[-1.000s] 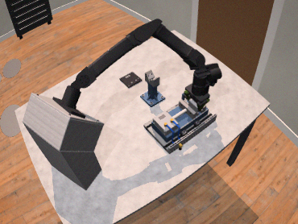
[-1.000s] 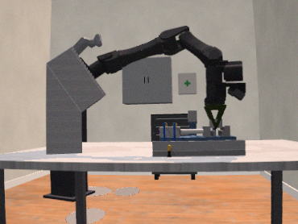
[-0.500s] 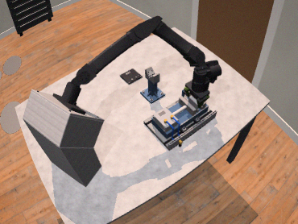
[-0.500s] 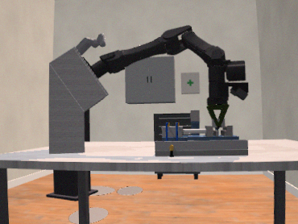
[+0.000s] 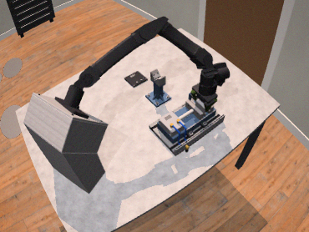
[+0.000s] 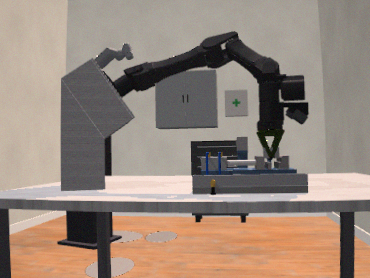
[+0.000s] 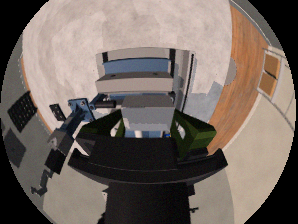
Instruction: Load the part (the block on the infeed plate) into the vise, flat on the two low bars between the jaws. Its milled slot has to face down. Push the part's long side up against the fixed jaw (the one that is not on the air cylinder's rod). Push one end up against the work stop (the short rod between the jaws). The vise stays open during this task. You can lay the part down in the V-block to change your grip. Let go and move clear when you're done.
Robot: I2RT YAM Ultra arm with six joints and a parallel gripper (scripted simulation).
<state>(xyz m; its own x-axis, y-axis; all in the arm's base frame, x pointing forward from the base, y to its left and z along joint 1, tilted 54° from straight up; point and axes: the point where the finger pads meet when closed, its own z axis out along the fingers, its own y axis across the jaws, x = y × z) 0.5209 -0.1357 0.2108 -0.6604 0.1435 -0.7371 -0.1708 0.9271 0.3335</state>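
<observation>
Now: the grey part right at my hand. Round my hand: fixed jaw (3 cm to the left, 3 cm ahead, 2 cm below); then moving jaw (3 cm behind, 2 cm below, 1 cm to the left); then air cylinder rod (8 cm behind, 2 cm below).
</observation>
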